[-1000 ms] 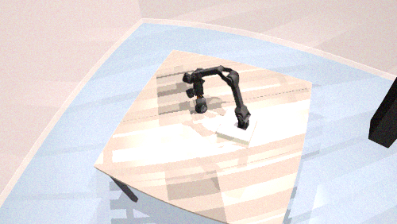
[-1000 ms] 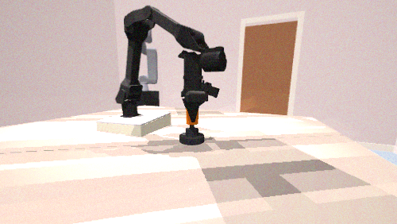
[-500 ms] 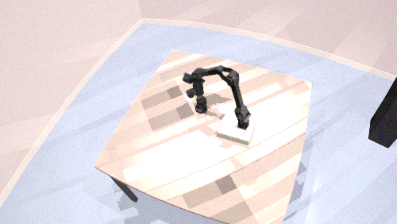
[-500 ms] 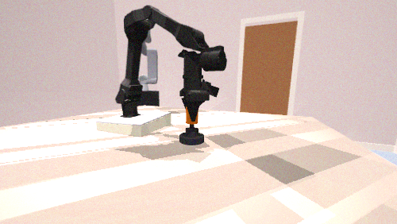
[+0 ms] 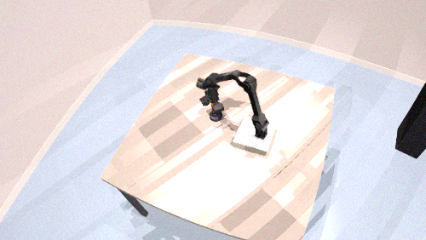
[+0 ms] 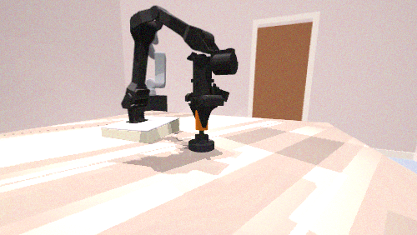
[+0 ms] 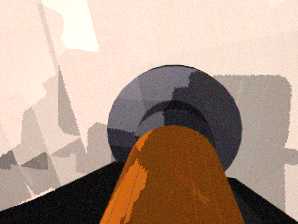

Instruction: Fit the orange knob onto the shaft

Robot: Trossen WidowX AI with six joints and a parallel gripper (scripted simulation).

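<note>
The orange knob lies 2 cm above my gripper tip. The rest, counted from my gripper tip: pedestal 4 cm below.
</note>
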